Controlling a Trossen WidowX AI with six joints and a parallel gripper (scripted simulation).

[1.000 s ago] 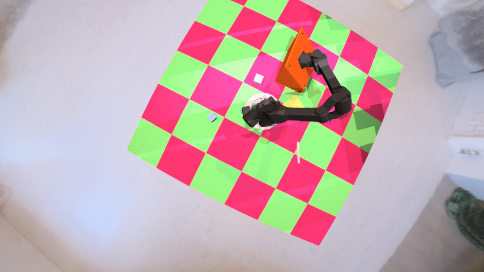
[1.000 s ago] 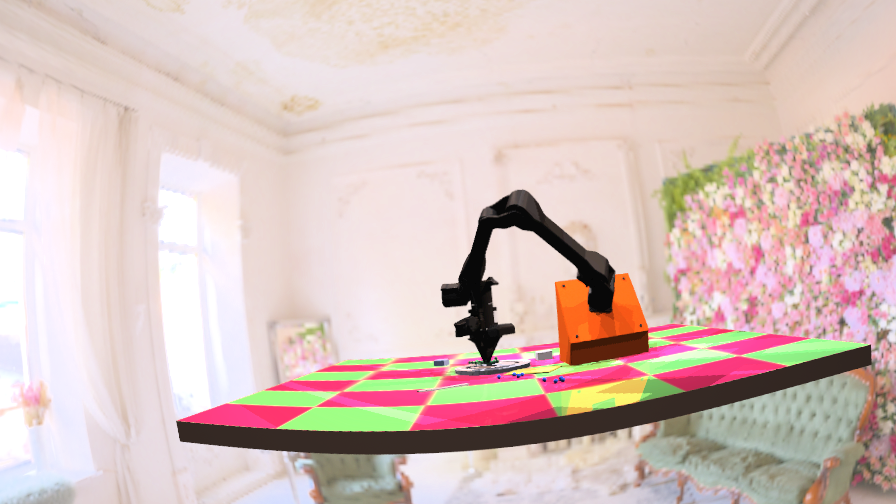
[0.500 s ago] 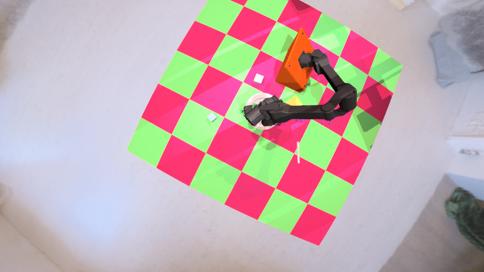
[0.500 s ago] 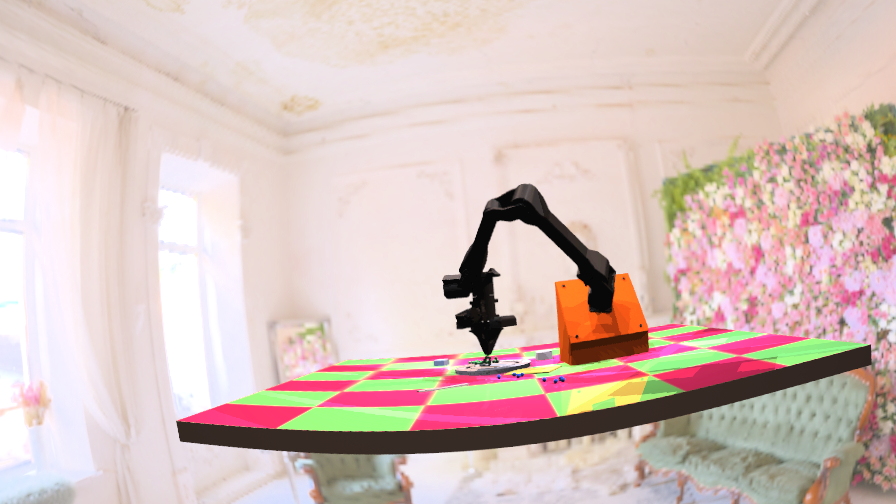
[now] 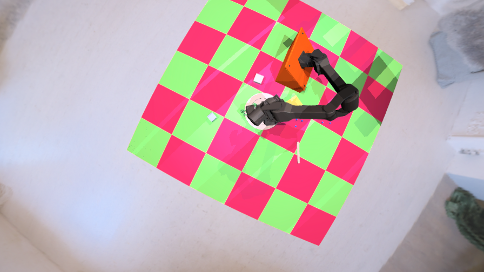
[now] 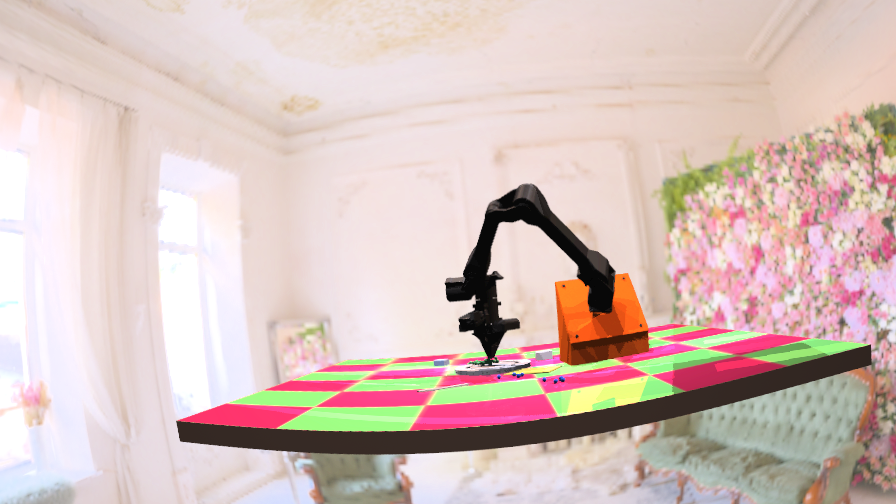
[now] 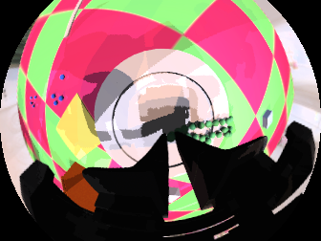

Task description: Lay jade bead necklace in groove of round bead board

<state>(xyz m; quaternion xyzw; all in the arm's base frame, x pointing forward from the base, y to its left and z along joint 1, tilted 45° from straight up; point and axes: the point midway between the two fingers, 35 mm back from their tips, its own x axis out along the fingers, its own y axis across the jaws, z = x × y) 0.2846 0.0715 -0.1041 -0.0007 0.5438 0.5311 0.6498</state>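
Right now the round bead board is 2 cm below my gripper tip. From my gripper tip the other things lie so: pale blue cube: 21 cm to the right, 17 cm ahead, 2 cm below; white cube: 14 cm behind, 11 cm to the right, 2 cm below; yellow patch: 13 cm to the left, 11 cm behind, 3 cm below.
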